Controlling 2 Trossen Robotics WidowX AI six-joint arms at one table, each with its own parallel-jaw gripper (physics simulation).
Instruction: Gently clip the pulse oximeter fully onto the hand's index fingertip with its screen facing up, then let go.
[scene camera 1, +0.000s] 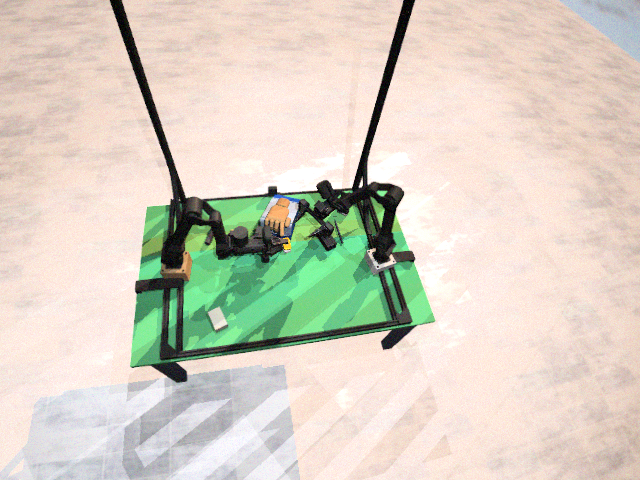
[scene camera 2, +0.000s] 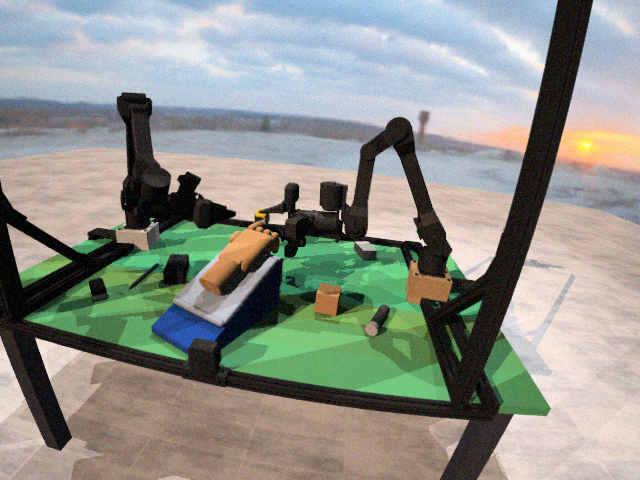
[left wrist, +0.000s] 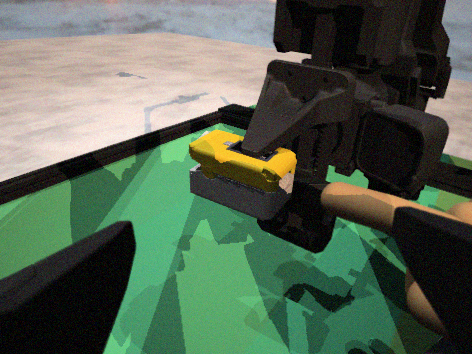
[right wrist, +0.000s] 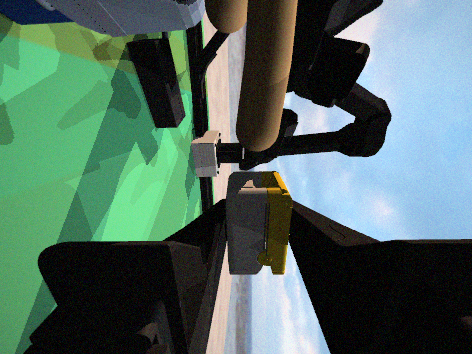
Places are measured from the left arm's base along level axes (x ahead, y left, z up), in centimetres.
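Where they show: left gripper, fingertip midpoint: (scene camera 1: 301, 229) (scene camera 2: 230, 210) (left wrist: 264, 227) (right wrist: 283, 122); right gripper, fingertip midpoint: (scene camera 1: 287, 243) (scene camera 2: 259, 218) (left wrist: 245, 182) (right wrist: 255, 205); left arm's base, link origin: (scene camera 1: 381, 256) (scene camera 2: 137, 226) (right wrist: 218, 153); right arm's base, link origin: (scene camera 1: 174, 261) (scene camera 2: 430, 270).
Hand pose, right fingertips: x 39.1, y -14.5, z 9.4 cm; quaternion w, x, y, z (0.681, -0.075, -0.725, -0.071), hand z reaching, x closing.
Observation:
Each offset is from my right fingertips to the top centre of the thing. "spot": to the spot under its first point.
The tan hand (scene camera 1: 279, 216) (scene camera 2: 239, 257) lies on a grey and blue wedge {spot: dz -9.1, dx -1.0, dy -28.2 cm} (scene camera 2: 242, 307), fingers at the raised end. My right gripper (scene camera 1: 282, 244) (scene camera 2: 270, 215) (left wrist: 245, 182) (right wrist: 255, 205) is shut on the pulse oximeter {dz +1.9, dx +0.8, dy +0.7 cm} (scene camera 1: 287, 246) (scene camera 2: 261, 215) (left wrist: 234, 163) (right wrist: 273, 218), yellow half up, grey half down, held above the table. Its mouth faces the index finger (left wrist: 361, 205) (right wrist: 266, 70) and stands just short of the fingertip, roughly in line with it. My left gripper (scene camera 2: 225, 212) is open and empty, close beside the fingertip.
A black box {dz -11.8, dx -20.8, dy -4.8 cm} (scene camera 2: 175, 269) (scene camera 1: 329, 242), a pen {dz -14.3, dx -28.8, dy -7.4 cm} (scene camera 2: 144, 275) (scene camera 1: 338, 231) and a small black piece {dz -12.0, dx -35.9, dy -17.5 cm} (scene camera 2: 98, 288) lie left of the wedge in scene camera 2. A tan block {dz -10.3, dx +17.3, dy -17.9 cm} (scene camera 2: 328, 299), a dark cylinder {dz -12.5, dx +28.0, dy -23.9 cm} (scene camera 2: 376, 320) and a grey block {dz -12.3, dx +34.5, dy +16.1 cm} (scene camera 2: 366, 250) (scene camera 1: 218, 318) lie to its right. A black frame rail (scene camera 2: 318, 388) edges the table.

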